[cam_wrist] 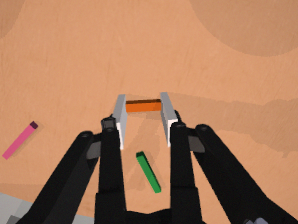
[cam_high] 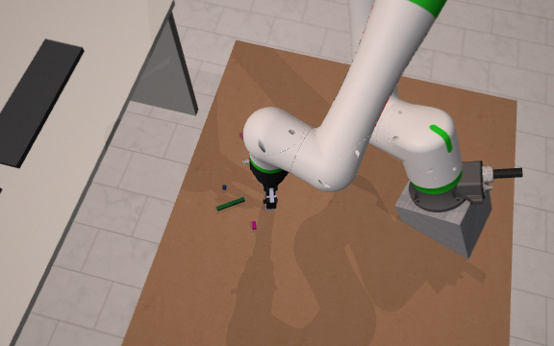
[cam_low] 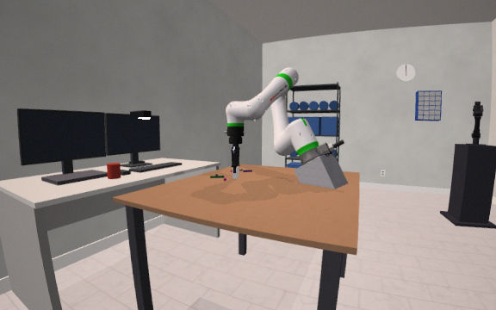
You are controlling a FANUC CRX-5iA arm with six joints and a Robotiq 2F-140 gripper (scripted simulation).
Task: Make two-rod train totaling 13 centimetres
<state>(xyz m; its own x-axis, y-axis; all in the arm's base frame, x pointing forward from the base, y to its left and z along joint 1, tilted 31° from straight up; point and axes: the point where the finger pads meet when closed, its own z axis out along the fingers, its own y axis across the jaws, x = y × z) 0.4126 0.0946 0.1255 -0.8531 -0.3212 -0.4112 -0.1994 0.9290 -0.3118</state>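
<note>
Right now my hand is 30 mm above the orange rod. From my hand the other things lie so: tiny blue rod (130 mm ahead, 30 mm below, 20 mm to the right); green rod (100 mm ahead, 30 mm to the left, 30 mm below); magenta rod (80 mm to the left, 30 mm below, 30 mm ahead).
</note>
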